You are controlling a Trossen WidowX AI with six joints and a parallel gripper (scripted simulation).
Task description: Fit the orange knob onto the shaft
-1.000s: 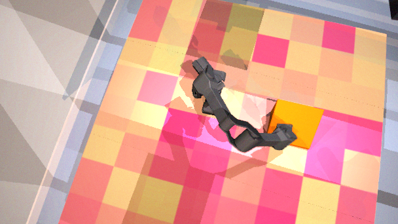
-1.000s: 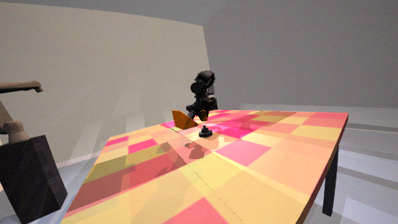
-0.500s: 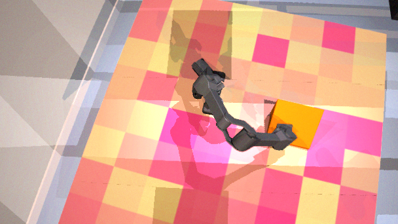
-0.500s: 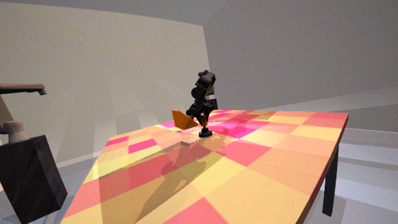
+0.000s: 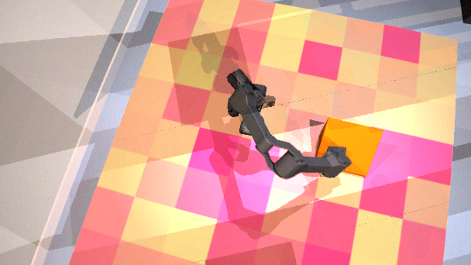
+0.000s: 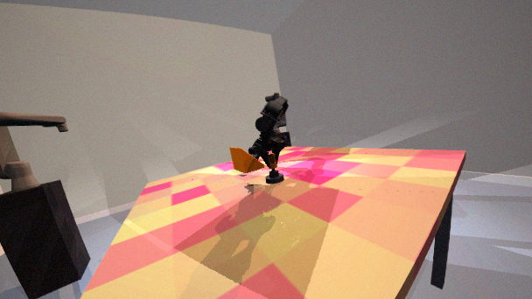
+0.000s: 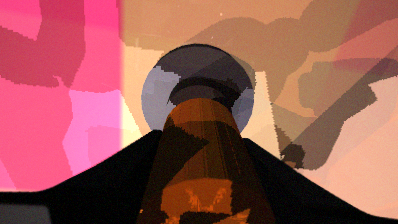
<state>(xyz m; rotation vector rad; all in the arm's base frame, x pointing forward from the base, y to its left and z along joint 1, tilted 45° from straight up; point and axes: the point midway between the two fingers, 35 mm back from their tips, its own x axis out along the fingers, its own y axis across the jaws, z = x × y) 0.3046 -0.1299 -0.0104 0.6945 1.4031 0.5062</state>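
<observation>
The orange knob lies 2 cm above my gripper tip. From my gripper tip the other things lie so: round dark pedestal 4 cm below.
</observation>
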